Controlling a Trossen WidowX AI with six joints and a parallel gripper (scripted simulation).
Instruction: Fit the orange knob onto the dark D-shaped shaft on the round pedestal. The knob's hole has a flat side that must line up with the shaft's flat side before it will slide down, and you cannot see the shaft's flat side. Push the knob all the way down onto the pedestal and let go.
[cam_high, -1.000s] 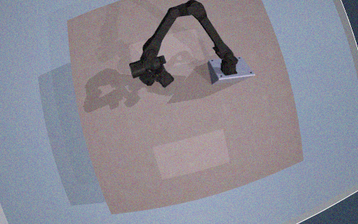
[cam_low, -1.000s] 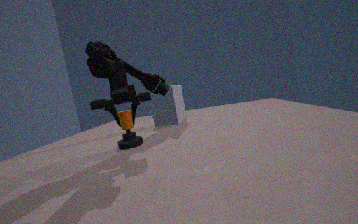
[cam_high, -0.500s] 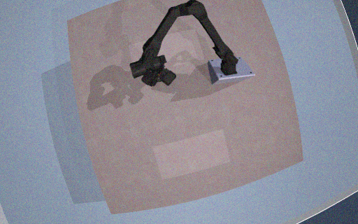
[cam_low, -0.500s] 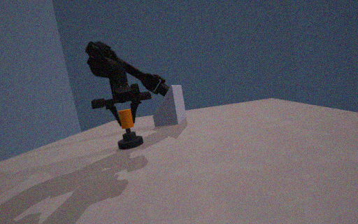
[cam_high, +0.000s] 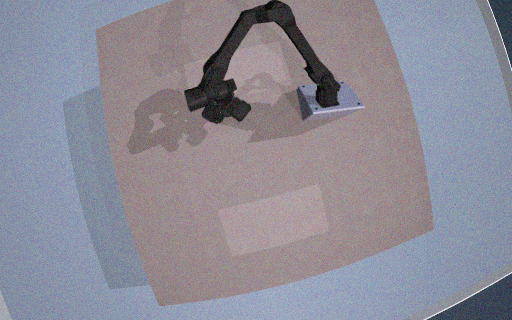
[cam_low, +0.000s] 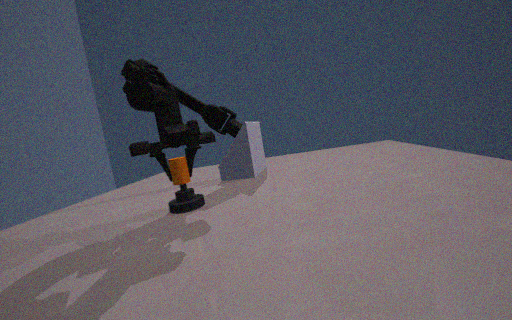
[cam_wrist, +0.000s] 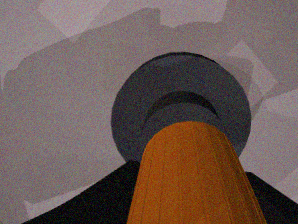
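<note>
Now: gripper tip 20 mm below the orange knob. From my gripper tip the other things lie so: dark pedestal: 40 mm below.
</note>
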